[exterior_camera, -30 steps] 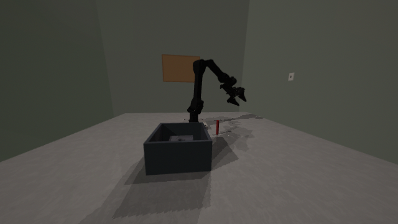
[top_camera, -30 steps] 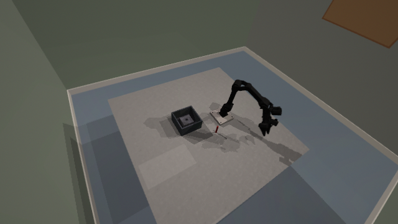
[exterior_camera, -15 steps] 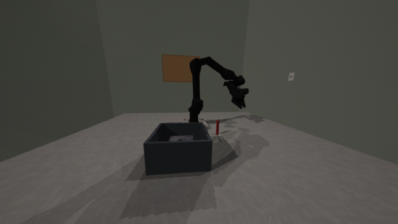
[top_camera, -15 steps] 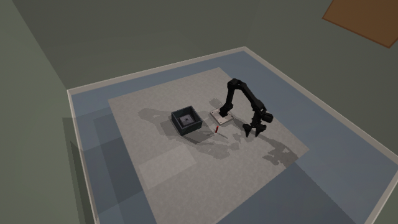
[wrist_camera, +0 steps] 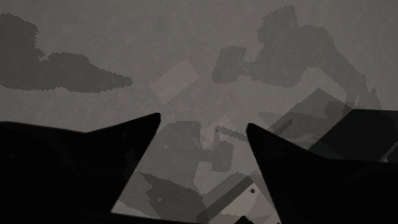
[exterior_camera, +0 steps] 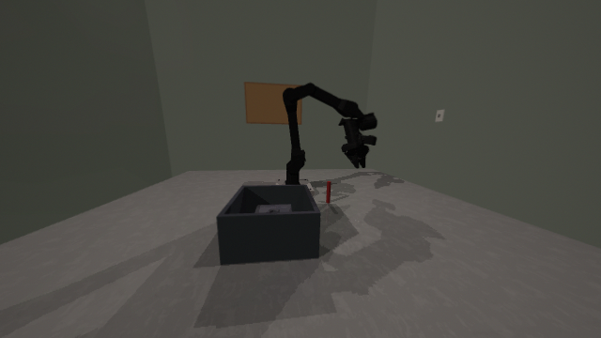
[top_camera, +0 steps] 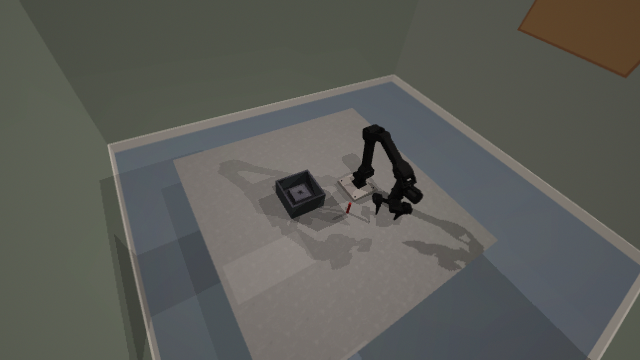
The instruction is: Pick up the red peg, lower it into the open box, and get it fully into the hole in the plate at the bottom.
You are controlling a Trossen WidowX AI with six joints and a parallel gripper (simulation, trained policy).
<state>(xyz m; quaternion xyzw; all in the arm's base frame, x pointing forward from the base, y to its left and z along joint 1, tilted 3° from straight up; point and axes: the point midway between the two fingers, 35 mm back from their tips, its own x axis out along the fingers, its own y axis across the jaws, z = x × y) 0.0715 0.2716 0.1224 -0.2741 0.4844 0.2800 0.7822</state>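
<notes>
My gripper tip is 8 cm short of the red peg, 16 cm to the left of it and 7 cm above it. Also, from my gripper tip: grey plate: 26 cm ahead, 36 cm to the right, 7 cm below; then dark box: 26 cm ahead, 36 cm to the right, 9 cm below.
</notes>
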